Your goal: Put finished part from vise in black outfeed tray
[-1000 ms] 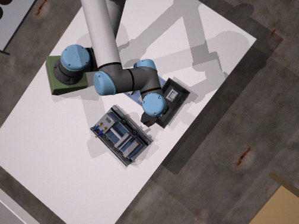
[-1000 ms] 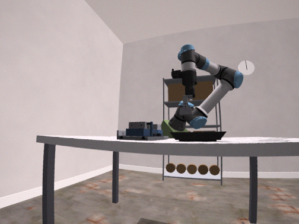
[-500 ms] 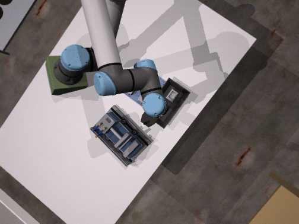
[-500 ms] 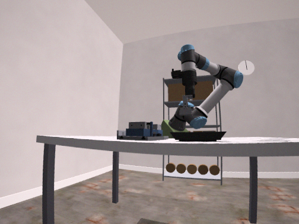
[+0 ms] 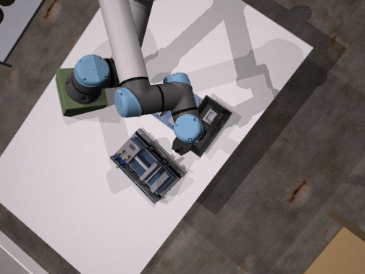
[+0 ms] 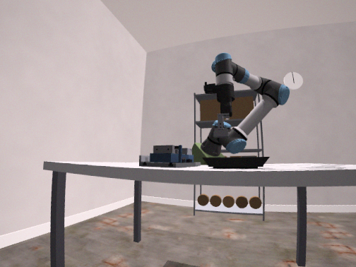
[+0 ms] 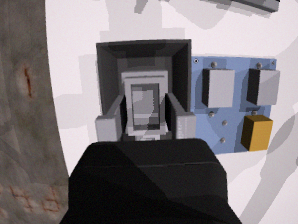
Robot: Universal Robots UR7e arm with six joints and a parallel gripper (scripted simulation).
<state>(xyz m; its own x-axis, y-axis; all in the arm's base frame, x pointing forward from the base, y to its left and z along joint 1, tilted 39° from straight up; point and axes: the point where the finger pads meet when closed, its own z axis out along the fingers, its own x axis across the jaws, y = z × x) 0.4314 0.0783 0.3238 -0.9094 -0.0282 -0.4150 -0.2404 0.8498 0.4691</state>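
The grey block is 12 cm behind my hand, 2 cm to the right of it and 14 cm below it. Also, from my hand: blue fixture plate (17 cm behind, 1 cm to the left, 17 cm below); then brass block (23 cm behind, 4 cm to the left, 14 cm below); then blue vise (4 cm behind, 26 cm to the right, 13 cm below).
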